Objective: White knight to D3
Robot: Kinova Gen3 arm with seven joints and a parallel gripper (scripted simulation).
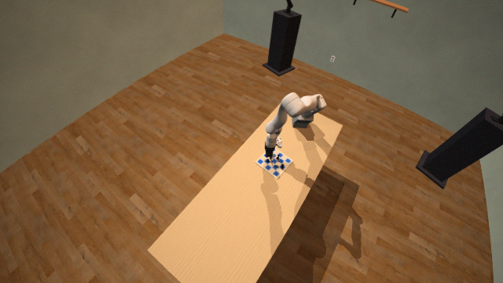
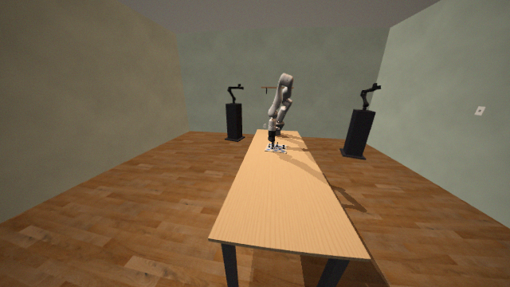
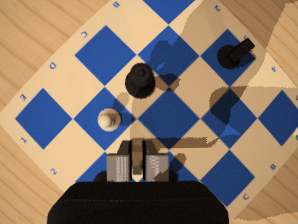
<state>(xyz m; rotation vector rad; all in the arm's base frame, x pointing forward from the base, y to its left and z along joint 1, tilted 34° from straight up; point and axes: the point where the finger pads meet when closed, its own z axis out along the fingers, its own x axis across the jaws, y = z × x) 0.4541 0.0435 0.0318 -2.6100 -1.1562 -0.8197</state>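
Right now my hand is 1 cm above the white knight. Round my hand: chessboard 4 cm to the left, 3 cm below, 1 cm behind; round white piece 3 cm behind, 2 cm below; black piece 4 cm to the left, 4 cm behind.
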